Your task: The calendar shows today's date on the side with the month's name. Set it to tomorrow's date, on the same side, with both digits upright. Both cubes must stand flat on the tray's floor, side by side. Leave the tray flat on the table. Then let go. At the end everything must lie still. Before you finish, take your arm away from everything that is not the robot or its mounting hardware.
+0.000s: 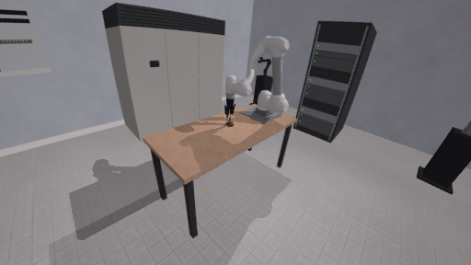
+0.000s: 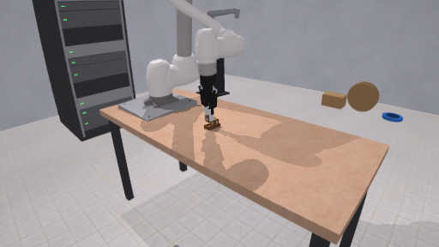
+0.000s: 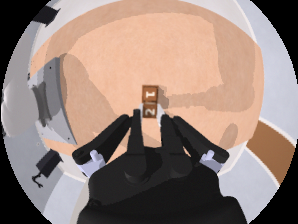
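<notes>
The small brown wooden tray lies 7 cm below my hand and 2 cm to the left of it.
</notes>
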